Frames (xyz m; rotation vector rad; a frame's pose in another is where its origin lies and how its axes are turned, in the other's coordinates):
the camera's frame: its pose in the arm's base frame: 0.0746 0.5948 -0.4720 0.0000 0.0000 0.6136
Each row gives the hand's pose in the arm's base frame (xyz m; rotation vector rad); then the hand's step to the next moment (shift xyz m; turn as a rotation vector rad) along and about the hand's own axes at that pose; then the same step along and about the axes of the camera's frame.
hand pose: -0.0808 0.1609 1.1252 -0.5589 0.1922 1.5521
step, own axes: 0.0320 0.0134 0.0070 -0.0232 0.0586 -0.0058
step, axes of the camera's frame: 0.0065 0.0328 -0.0115 -0.0621 0.0099 -0.0071
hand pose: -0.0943 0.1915 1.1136 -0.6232 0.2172 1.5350
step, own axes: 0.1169 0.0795 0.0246 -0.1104 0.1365 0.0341
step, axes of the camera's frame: -0.0014 0.1313 -0.0579 -0.1709 0.0115 0.0514
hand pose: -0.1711 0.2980 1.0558 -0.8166 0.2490 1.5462
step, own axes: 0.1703 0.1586 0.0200 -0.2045 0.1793 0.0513
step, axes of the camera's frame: -0.0507 0.1800 -0.1400 -0.2538 -0.0163 0.1092
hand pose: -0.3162 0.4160 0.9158 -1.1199 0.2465 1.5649
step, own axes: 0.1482 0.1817 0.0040 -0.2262 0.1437 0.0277
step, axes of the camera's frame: -0.0953 0.1134 -0.1818 -0.2311 -0.0544 0.1274
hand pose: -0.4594 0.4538 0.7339 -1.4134 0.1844 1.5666
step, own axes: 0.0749 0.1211 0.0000 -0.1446 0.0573 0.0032
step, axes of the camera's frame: -0.0737 0.0263 -0.1189 -0.1148 -0.0483 0.0932
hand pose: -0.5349 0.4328 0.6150 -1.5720 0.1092 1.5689
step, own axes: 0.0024 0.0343 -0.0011 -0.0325 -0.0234 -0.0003
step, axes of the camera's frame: -0.0278 -0.0051 -0.0196 0.0054 -0.0068 0.0391
